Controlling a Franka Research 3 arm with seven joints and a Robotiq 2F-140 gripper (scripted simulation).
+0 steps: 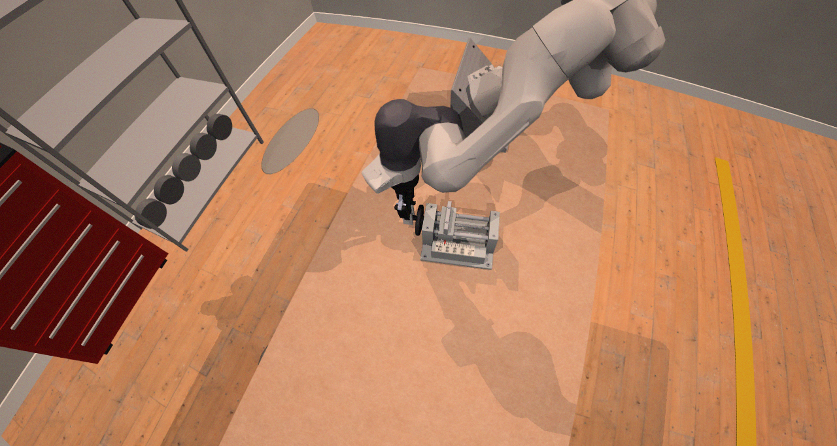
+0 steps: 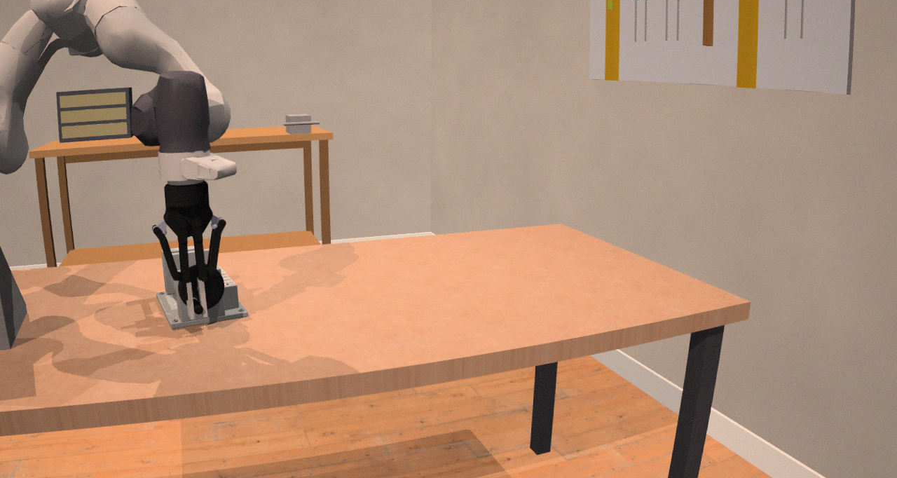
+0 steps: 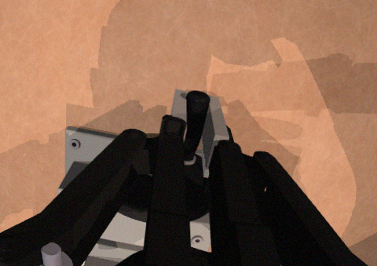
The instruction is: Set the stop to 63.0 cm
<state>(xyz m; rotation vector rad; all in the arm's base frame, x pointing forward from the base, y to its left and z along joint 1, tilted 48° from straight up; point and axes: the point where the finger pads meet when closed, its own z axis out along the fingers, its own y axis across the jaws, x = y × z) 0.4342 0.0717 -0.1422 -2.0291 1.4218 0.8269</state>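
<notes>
Now: the black handwheel 2 cm to the left of my hand and 1 cm below it. Round my hand: sliding stop 12 cm to the left, 2 cm above.
</notes>
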